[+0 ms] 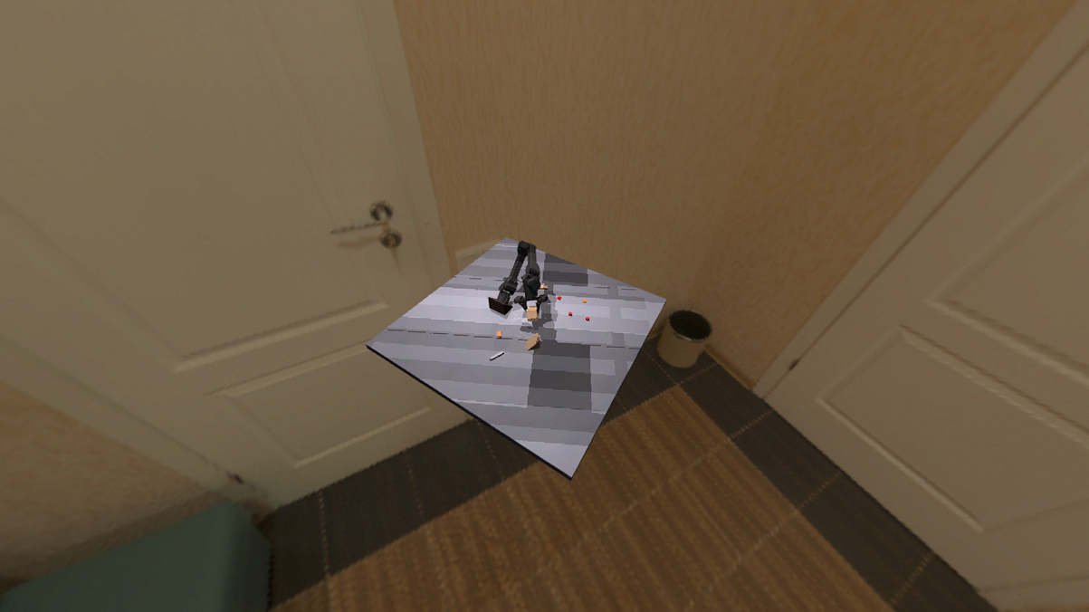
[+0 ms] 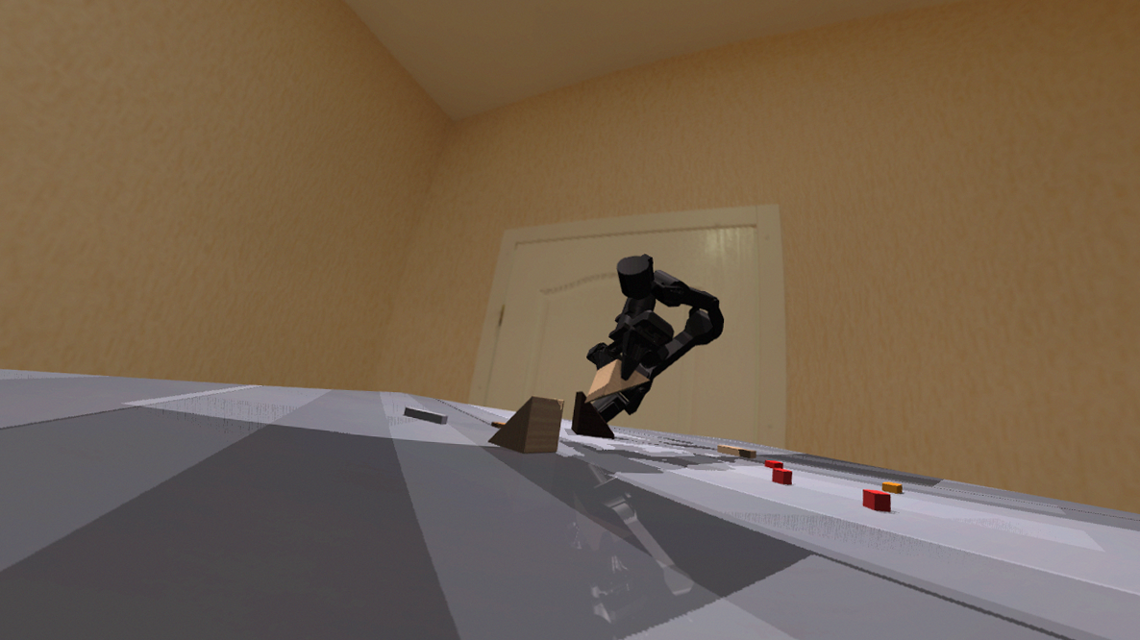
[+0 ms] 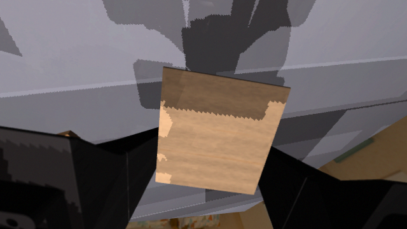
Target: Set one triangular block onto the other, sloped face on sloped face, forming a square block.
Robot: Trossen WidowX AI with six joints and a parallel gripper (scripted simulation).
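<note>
My gripper tip is 10 mm below the block. The rest, counted from my gripper tip: dark bar 290 mm to the right, 100 mm below, 80 mm behind; flat tan bar 330 mm to the left, 100 mm below, 90 mm behind; orange piece 330 mm to the left, 210 mm ahead, 100 mm below.
</note>
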